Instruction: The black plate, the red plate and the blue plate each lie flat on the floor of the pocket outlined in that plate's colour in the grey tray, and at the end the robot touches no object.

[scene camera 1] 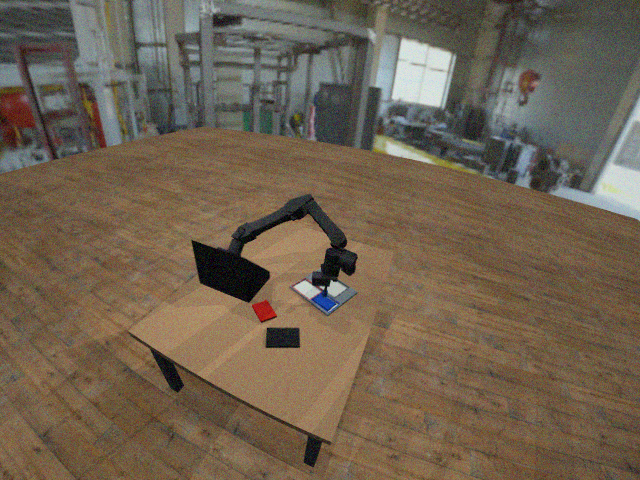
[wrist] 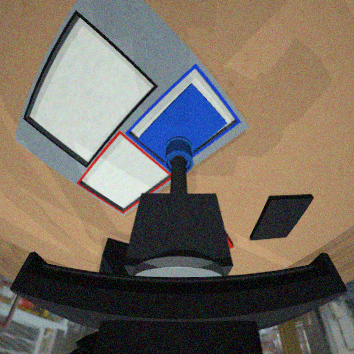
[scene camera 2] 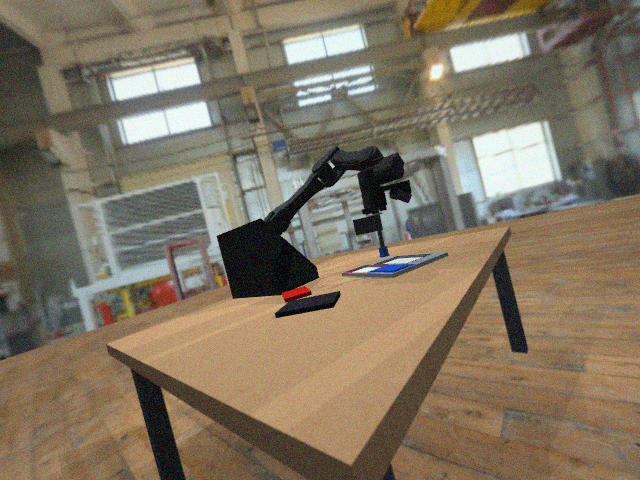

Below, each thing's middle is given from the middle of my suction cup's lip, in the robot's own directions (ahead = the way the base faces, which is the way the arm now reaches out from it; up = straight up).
Labels:
I see the blue plate [wrist: 190, 114] 50 mm below my suction cup. Round my suction cup: black plate [scene camera 2: 324, 301] 90 mm behind, 260 mm to the right, 50 mm below; then grey tray [scene camera 1: 339, 292] 30 mm behind, 80 mm to the left, 50 mm below.

